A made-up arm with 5 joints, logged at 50 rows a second.
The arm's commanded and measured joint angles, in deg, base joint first. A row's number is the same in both.
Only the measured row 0 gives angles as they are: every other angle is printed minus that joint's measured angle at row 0.
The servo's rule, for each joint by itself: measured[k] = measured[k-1] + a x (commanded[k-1-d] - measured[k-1]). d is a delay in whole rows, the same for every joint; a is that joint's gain. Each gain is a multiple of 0.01, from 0.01 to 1. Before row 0 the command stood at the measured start. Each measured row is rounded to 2 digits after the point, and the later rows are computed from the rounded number. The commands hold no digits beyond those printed.
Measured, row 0:
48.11 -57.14 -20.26 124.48 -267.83
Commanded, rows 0 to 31:
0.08 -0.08 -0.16 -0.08 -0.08
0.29 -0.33 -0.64 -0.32 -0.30
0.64 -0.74 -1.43 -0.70 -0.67
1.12 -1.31 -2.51 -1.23 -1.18
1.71 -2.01 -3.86 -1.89 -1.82
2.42 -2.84 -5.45 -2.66 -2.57
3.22 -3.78 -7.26 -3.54 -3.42
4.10 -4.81 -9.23 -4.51 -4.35
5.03 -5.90 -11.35 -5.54 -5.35
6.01 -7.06 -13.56 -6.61 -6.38
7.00 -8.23 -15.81 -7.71 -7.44
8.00 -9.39 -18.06 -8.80 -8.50
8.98 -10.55 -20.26 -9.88 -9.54
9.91 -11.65 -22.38 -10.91 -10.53
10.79 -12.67 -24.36 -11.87 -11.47
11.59 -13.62 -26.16 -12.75 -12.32
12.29 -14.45 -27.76 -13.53 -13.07
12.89 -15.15 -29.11 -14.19 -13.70
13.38 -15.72 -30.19 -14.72 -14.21
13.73 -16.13 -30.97 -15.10 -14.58
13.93 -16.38 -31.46 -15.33 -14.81
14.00 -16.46 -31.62 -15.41 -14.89
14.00 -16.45 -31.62 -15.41 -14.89
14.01 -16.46 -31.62 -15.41 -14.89
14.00 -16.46 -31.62 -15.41 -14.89
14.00 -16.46 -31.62 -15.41 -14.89
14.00 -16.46 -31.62 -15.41 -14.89
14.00 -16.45 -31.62 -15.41 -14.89
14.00 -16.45 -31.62 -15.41 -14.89
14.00 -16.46 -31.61 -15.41 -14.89
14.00 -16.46 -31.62 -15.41 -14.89
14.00 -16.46 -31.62 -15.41 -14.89
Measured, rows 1 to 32:
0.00 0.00 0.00 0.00 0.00
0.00 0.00 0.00 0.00 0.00
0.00 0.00 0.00 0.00 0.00
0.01 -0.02 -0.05 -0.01 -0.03
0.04 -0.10 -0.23 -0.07 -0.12
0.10 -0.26 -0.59 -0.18 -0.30
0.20 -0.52 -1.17 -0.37 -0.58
0.35 -0.89 -1.98 -0.64 -0.98
0.56 -1.38 -3.02 -1.00 -1.49
0.83 -1.98 -4.29 -1.46 -2.11
1.16 -2.69 -5.77 -2.01 -2.83
1.55 -3.49 -7.44 -2.65 -3.64
2.00 -4.38 -9.28 -3.36 -4.52
2.50 -5.34 -11.24 -4.14 -5.45
3.05 -6.35 -13.29 -4.98 -6.43
3.64 -7.40 -15.38 -5.86 -7.43
4.27 -8.46 -17.48 -6.77 -8.42
4.92 -9.51 -19.54 -7.69 -9.40
5.59 -10.54 -21.53 -8.60 -10.33
6.26 -11.52 -23.40 -9.49 -11.21
6.92 -12.43 -25.11 -10.34 -12.01
7.57 -13.25 -26.63 -11.13 -12.71
8.19 -13.97 -27.93 -11.84 -13.31
8.76 -14.57 -28.99 -12.47 -13.79
9.28 -15.04 -29.78 -13.00 -14.14
9.75 -15.39 -30.33 -13.43 -14.38
10.18 -15.66 -30.72 -13.79 -14.54
10.56 -15.86 -30.99 -14.08 -14.65
10.90 -16.01 -31.18 -14.32 -14.73
11.21 -16.12 -31.31 -14.52 -14.78
11.49 -16.20 -31.40 -14.68 -14.82
11.74 -16.26 -31.47 -14.81 -14.84
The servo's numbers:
d 3
a 0.10 0.25 0.30 0.18 0.32

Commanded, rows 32 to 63:
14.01 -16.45 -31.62 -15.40 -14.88
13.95 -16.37 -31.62 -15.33 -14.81
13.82 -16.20 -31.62 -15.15 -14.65
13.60 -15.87 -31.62 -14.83 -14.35
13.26 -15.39 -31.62 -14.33 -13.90
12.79 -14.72 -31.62 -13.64 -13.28
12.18 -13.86 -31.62 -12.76 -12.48
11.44 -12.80 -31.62 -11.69 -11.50
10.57 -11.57 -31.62 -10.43 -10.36
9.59 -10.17 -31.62 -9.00 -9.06
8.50 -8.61 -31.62 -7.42 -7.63
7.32 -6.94 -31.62 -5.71 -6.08
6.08 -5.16 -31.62 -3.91 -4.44
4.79 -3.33 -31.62 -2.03 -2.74
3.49 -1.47 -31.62 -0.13 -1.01
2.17 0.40 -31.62 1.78 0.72
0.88 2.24 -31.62 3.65 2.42
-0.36 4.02 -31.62 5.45 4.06
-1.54 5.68 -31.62 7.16 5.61
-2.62 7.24 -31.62 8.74 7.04
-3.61 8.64 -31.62 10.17 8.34
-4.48 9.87 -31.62 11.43 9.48
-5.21 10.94 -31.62 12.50 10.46
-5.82 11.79 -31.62 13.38 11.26
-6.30 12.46 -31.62 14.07 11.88
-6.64 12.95 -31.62 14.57 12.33
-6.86 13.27 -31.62 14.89 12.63
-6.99 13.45 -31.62 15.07 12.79
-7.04 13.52 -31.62 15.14 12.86
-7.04 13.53 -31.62 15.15 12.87
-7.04 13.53 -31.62 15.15 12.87
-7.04 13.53 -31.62 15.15 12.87
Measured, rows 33 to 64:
11.97 -16.31 -31.51 -14.92 -14.86
12.17 -16.35 -31.54 -15.01 -14.87
12.35 -16.38 -31.56 -15.08 -14.88
12.52 -16.40 -31.58 -15.14 -14.88
12.66 -16.39 -31.59 -15.17 -14.86
12.78 -16.34 -31.60 -15.17 -14.79
12.86 -16.22 -31.61 -15.11 -14.65
12.90 -16.01 -31.61 -14.97 -14.41
12.89 -15.69 -31.61 -14.73 -14.05
12.82 -15.23 -31.61 -14.38 -13.55
12.68 -14.62 -31.61 -13.90 -12.89
12.47 -13.86 -31.61 -13.28 -12.08
12.18 -12.94 -31.61 -12.51 -11.11
11.81 -11.86 -31.61 -11.59 -10.00
11.36 -10.63 -31.61 -10.53 -8.75
10.83 -9.26 -31.61 -9.34 -7.37
10.23 -7.78 -31.61 -8.02 -5.89
9.56 -6.20 -31.61 -6.60 -4.33
8.82 -4.55 -31.61 -5.09 -2.71
8.03 -2.85 -31.61 -3.52 -1.07
7.19 -1.13 -31.61 -1.91 0.57
6.32 0.57 -31.61 -0.28 2.18
5.43 2.24 -31.61 1.34 3.74
4.53 3.84 -31.61 2.93 5.21
3.63 5.35 -31.61 4.46 6.58
2.75 6.75 -31.61 5.91 7.82
1.89 8.01 -31.61 7.25 8.92
1.07 9.12 -31.61 8.48 9.87
0.30 10.08 -31.61 9.58 10.66
-0.42 10.88 -31.61 10.54 11.29
-1.08 11.52 -31.61 11.36 11.77
-1.68 12.02 -31.61 12.04 12.12

